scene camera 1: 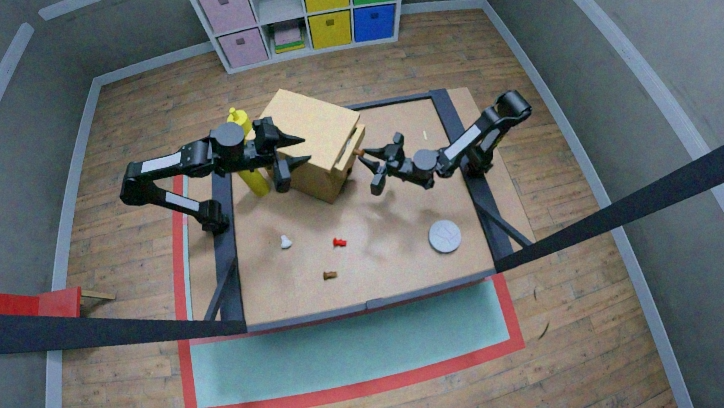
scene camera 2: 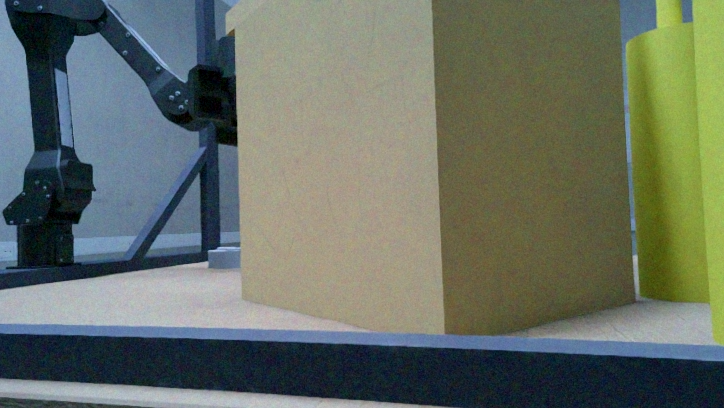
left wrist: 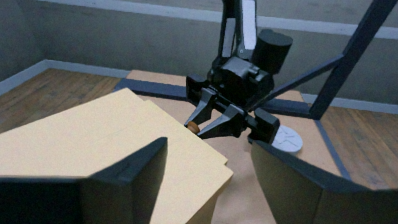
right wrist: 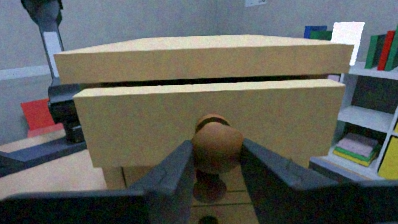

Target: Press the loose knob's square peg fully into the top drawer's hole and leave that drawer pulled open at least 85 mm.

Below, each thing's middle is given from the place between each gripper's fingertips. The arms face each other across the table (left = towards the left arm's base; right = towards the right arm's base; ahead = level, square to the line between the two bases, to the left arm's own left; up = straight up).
The drawer (right wrist: 134, 125) lies 11 cm ahead of my left hand (scene camera 1: 308, 148), 5 cm to the right of it and 14 cm below it. Round my left hand: grey disc (scene camera 1: 444, 236) 21 cm behind, 39 cm to the right, 34 cm below.
Now: the drawer 14 cm to the left of my right hand (scene camera 1: 359, 153) and 10 cm ahead of it. Round my right hand: grey disc (22 cm behind, 20 cm to the right, 20 cm below).
